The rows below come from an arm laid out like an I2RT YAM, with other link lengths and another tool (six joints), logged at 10 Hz.
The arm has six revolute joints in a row. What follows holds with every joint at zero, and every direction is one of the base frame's.
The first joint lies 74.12 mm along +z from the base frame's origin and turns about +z.
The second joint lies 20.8 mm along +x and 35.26 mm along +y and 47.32 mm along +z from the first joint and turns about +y.
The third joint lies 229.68 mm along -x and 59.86 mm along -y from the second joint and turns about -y.
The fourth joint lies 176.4 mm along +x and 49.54 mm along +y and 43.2 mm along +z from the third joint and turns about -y.
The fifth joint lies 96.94 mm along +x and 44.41 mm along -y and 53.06 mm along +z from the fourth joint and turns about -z.
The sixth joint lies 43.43 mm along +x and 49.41 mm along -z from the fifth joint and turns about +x.
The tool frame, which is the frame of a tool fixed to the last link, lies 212 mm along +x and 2 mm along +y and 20 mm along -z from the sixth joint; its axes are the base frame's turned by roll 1.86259, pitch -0.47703 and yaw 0.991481 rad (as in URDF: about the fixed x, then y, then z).
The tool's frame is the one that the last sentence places.
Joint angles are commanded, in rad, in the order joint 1, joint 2, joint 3, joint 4, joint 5, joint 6. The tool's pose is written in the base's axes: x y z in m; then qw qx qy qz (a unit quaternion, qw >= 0). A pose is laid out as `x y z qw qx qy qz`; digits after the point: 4 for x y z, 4 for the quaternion.
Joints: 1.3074, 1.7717, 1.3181, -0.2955, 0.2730, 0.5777
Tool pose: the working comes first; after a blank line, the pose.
Where each joint sits with the arm in this pose, in the base's axes (m; each line is computed from the numbers above, not from the rounded line before):
joint 1: 0.0000 0.0000 0.0741
joint 2: -0.0286 0.0293 0.1214
joint 3: 0.0411 0.0579 0.3465
joint 4: 0.0395 0.2422 0.3080
joint 5: 0.1102 0.3341 0.2809
joint 6: 0.1208 0.3281 0.2162
the tool: 0.2010 0.4528 0.0634

0.2010 0.4528 0.0634 0.1148 0.7082 0.6536 0.2413
